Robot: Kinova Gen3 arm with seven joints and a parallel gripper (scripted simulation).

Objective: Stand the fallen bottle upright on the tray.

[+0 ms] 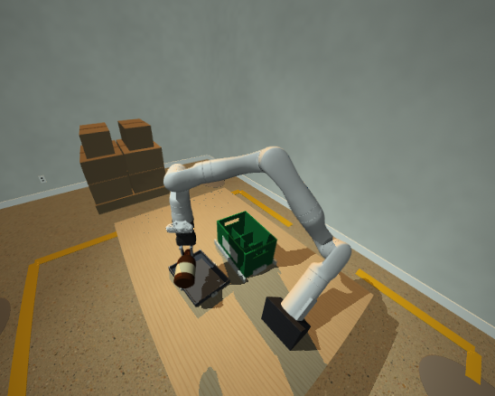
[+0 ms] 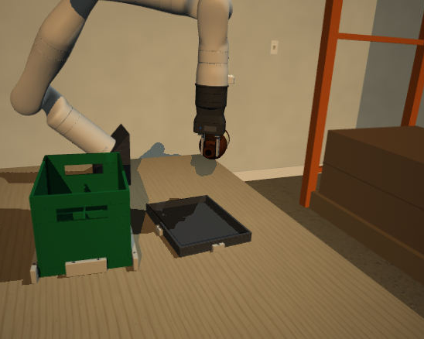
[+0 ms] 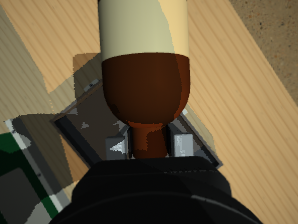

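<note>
Now: the brown bottle 50 mm behind my hand, 20 mm to the left of it and 10 mm below it. The rest, counted from my hand: dark tray: 20 mm ahead, 40 mm to the right, 190 mm below; green crate: 40 mm ahead, 310 mm to the right, 120 mm below.
</note>
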